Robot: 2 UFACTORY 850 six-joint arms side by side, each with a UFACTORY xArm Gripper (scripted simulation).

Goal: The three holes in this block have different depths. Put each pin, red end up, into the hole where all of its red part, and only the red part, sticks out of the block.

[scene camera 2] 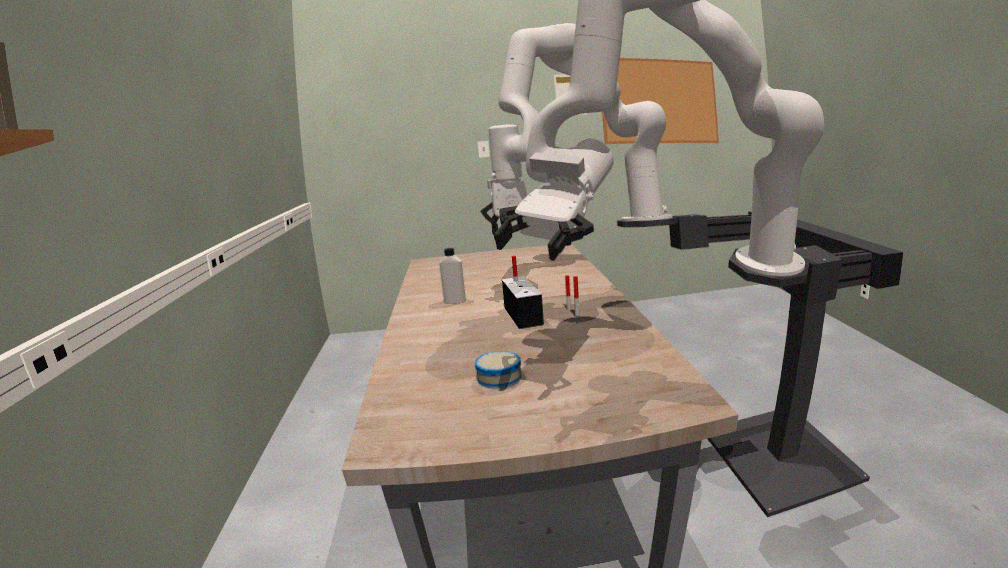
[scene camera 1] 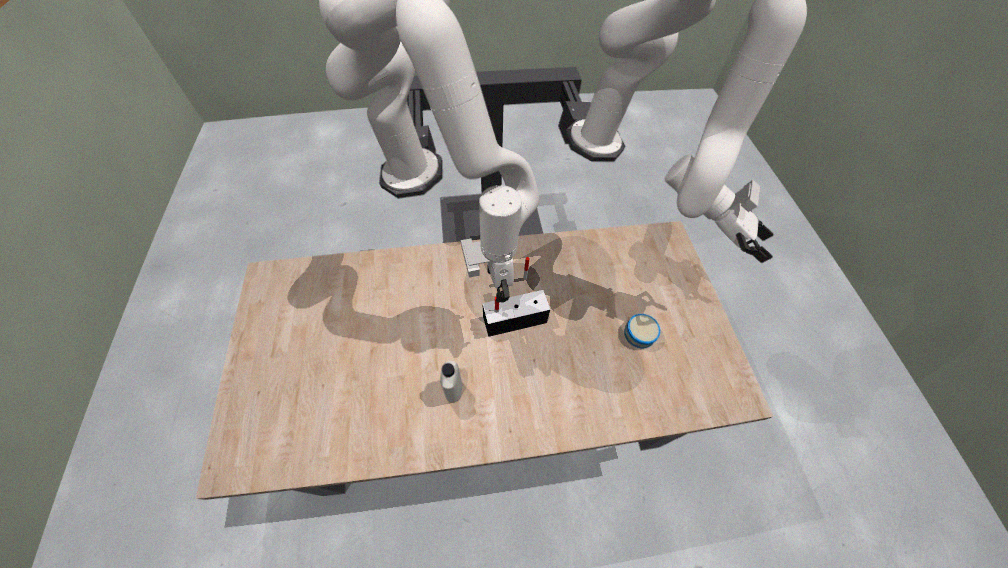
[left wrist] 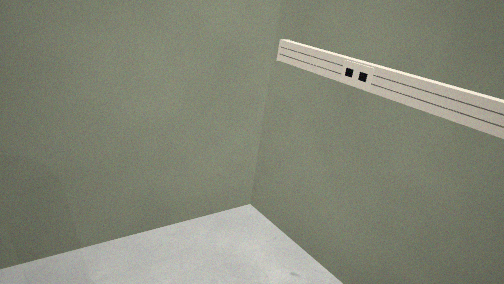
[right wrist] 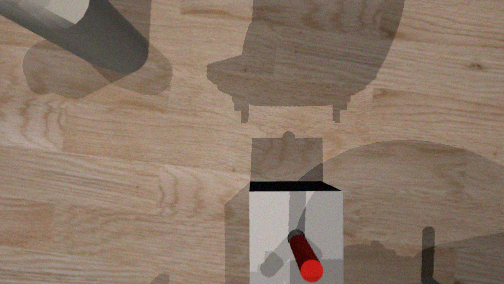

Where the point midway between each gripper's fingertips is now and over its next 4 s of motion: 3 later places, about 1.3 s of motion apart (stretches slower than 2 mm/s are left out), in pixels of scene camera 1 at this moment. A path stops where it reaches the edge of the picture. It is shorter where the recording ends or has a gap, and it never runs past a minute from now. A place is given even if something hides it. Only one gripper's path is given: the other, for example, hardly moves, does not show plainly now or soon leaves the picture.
My right gripper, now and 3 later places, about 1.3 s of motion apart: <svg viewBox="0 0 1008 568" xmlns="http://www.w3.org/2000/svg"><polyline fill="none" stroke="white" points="497,285 497,299 497,301 497,296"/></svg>
